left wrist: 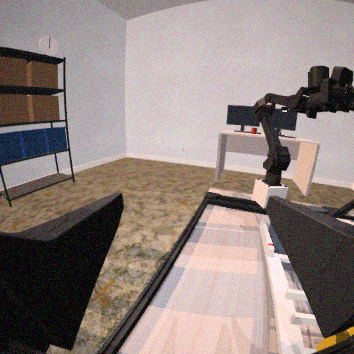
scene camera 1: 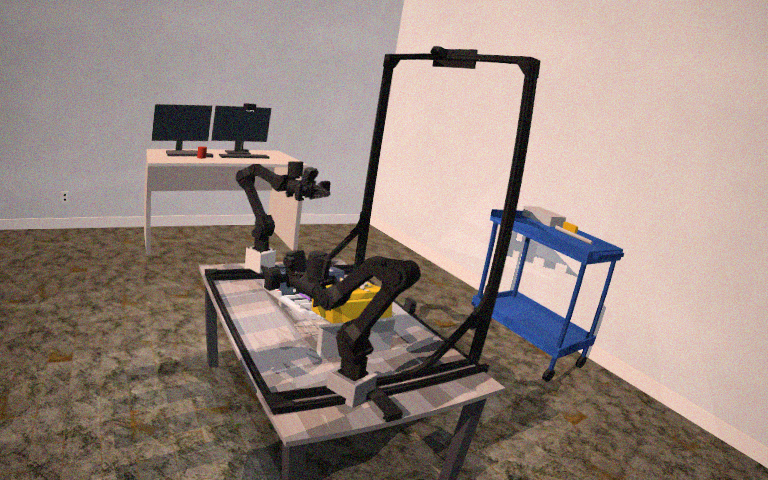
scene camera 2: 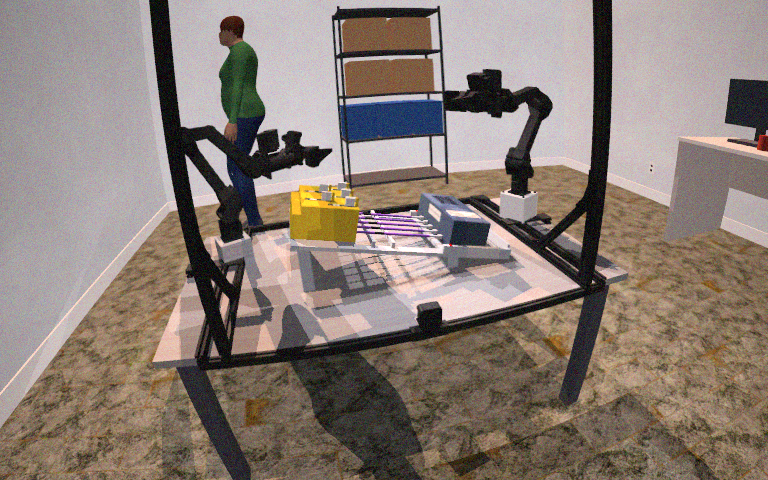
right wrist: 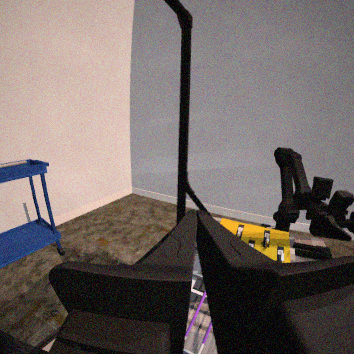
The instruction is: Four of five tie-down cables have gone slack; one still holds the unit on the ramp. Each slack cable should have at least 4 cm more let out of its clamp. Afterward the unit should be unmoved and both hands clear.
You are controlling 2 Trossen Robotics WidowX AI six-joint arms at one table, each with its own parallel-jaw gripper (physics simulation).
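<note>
A yellow clamp block [scene camera 1: 351,308] [scene camera 2: 323,223] [left wrist: 337,341] with several pale levers on top stands at one end of the white ramp [scene camera 2: 396,250] [left wrist: 280,300]. Several purple cables [scene camera 2: 404,232] [right wrist: 195,316] run from it to the blue-grey unit [scene camera 2: 470,230], which rests on the ramp. Which cables are slack cannot be told. My left gripper [scene camera 1: 270,277] [scene camera 2: 329,151] [left wrist: 197,201] is open and empty, above the block in scene camera 2. My right gripper [scene camera 1: 327,188] [scene camera 2: 447,100] [right wrist: 194,216] is shut and empty, high above the unit's end. Neither touches the block, cables or unit.
A black frame [scene camera 1: 374,152] [scene camera 2: 601,113] rises along one side of the table. A small black box [scene camera 2: 429,314] sits on the table's near edge in scene camera 2. A person [scene camera 2: 243,84] stands behind the table. A blue cart [scene camera 1: 543,325] stands beside it.
</note>
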